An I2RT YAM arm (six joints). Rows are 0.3 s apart.
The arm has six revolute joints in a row. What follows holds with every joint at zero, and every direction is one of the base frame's. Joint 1 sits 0.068 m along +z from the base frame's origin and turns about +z. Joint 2 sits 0.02 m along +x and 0.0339 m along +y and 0.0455 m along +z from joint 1 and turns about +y. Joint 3 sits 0.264 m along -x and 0.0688 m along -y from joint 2 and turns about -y. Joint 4 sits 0.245 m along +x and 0.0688 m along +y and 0.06 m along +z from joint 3 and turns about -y. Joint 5 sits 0.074 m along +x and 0.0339 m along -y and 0.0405 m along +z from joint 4 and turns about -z. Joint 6 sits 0.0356 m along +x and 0.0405 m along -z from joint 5 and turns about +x. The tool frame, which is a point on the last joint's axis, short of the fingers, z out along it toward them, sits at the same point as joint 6; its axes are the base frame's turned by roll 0, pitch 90 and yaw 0 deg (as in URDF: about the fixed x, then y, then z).
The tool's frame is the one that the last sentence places.
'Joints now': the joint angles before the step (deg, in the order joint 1, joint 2, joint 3, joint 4, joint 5, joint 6). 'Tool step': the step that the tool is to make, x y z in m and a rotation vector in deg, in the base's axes. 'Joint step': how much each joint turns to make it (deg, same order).
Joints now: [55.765 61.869 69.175 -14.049 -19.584 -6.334]
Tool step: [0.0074 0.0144 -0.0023 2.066 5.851 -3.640]
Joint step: [0.969 2.929 0.689 2.772 3.905 6.814]
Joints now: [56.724 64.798 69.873 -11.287 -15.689 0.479]
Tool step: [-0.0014 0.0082 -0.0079 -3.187 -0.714 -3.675]
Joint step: [2.045 1.121 -0.060 -1.482 5.972 -1.572]
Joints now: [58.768 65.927 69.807 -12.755 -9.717 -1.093]
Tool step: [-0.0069 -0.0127 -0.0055 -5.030 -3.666 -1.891]
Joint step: [0.298 -2.788 -1.350 -4.605 3.196 -5.296]
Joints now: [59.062 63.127 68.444 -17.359 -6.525 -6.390]
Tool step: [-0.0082 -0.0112 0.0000 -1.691 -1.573 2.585]
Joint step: [0.005 -2.592 -0.787 -2.808 -2.037 -2.750]
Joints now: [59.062 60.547 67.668 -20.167 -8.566 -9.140]
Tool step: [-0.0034 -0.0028 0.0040 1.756 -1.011 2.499]
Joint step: [-0.007 -0.930 -0.329 1.341 -2.458 -0.496]
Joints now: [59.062 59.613 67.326 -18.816 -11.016 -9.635]
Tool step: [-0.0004 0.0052 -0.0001 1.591 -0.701 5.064]
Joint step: [-0.005 0.666 -0.470 2.695 -5.025 -0.715]
